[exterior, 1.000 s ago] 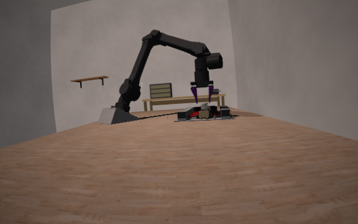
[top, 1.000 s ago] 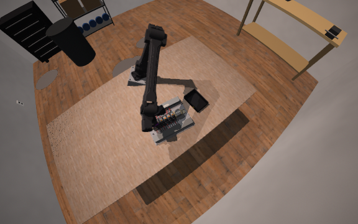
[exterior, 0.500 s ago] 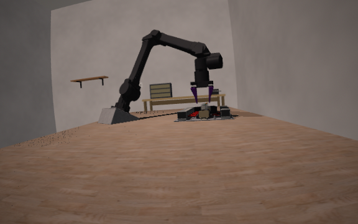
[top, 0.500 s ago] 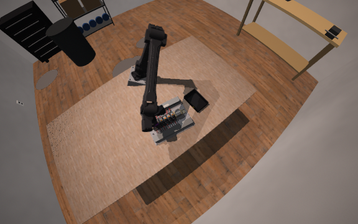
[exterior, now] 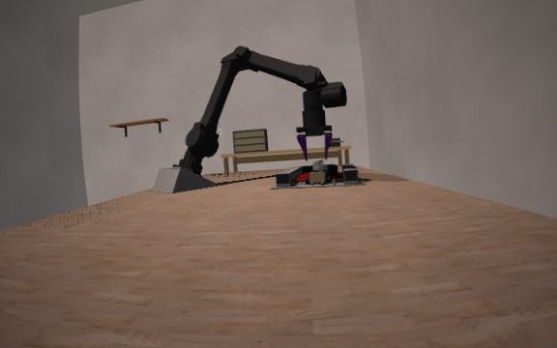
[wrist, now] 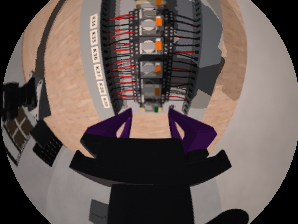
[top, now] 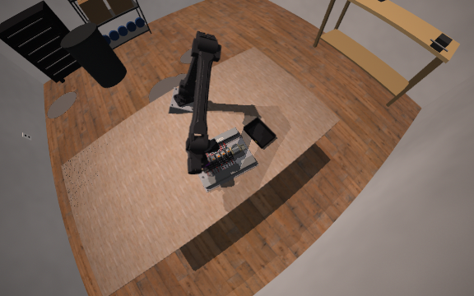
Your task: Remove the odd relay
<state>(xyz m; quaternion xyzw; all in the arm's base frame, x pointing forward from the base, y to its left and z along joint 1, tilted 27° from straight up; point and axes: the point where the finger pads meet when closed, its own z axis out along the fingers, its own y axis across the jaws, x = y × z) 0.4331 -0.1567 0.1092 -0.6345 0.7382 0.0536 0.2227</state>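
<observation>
My gripper is now 30 mm above the relay. Round my hand: grey panel (10 mm ahead, 100 mm to the left, 80 mm below); black tray (10 mm ahead, 370 mm to the left, 60 mm below).
</observation>
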